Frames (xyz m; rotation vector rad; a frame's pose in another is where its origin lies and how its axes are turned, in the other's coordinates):
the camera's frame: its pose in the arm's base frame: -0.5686 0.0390 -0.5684 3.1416 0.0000 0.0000
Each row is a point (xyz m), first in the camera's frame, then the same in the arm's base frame.
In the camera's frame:
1: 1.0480 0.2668 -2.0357
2: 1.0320 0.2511 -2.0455
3: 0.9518 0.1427 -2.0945
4: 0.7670 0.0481 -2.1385
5: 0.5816 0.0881 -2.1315
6: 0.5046 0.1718 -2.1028
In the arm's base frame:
1: 0.4794 -0.2278 1.4673
2: 0.4634 -0.2121 1.4771
3: 0.3832 -0.1037 1.5261
4: 0.1984 -0.0091 1.5701
5: 0.0130 -0.0491 1.5631
6: -0.0640 -0.1328 1.5344

